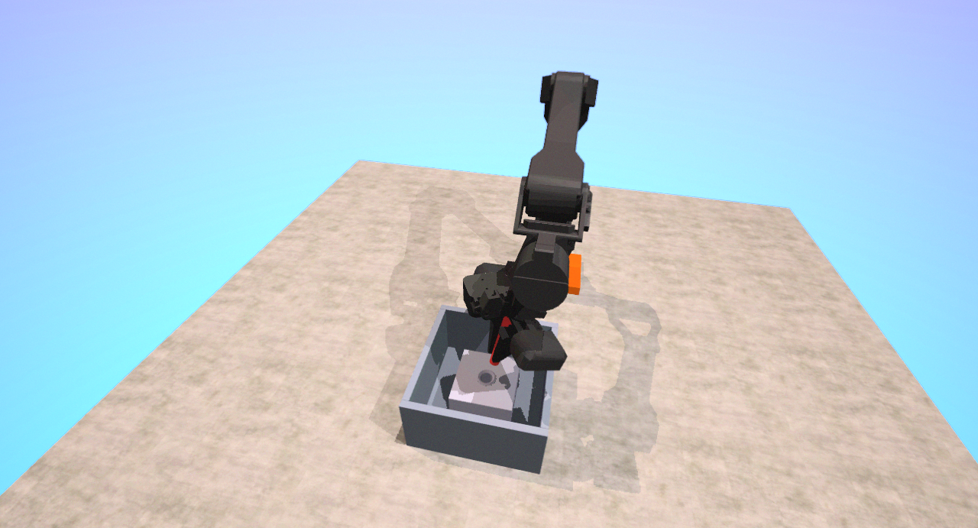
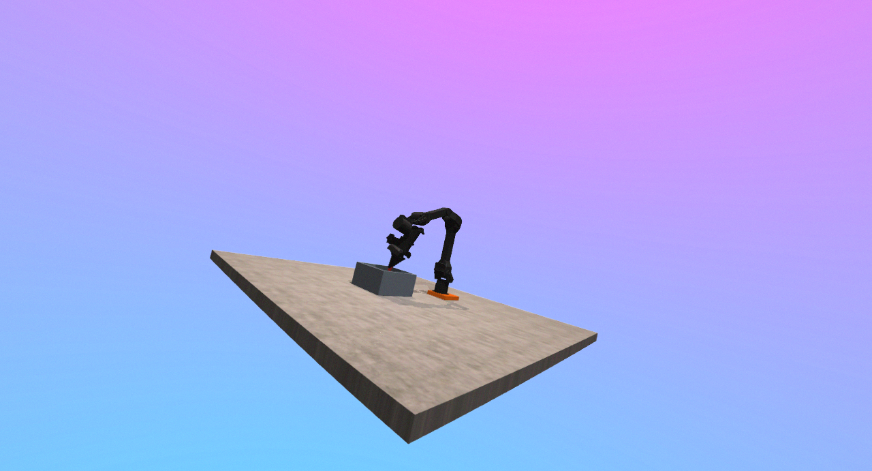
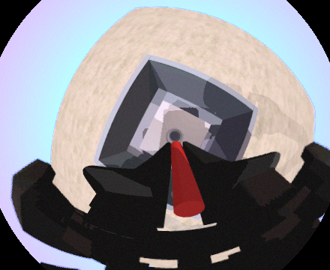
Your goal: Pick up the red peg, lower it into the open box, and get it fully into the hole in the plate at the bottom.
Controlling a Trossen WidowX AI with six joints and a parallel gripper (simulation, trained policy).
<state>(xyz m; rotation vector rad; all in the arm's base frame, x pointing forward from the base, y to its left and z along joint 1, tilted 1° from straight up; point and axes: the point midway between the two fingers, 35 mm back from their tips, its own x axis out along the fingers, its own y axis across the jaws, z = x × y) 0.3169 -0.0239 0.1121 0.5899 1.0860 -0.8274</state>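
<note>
Now: gripper tip 10 mm past the red peg, 10 mm to the right of it and 30 mm below it. Round my gripper tip: grey box: 10 mm ahead, 10 mm to the right, 70 mm below.
</note>
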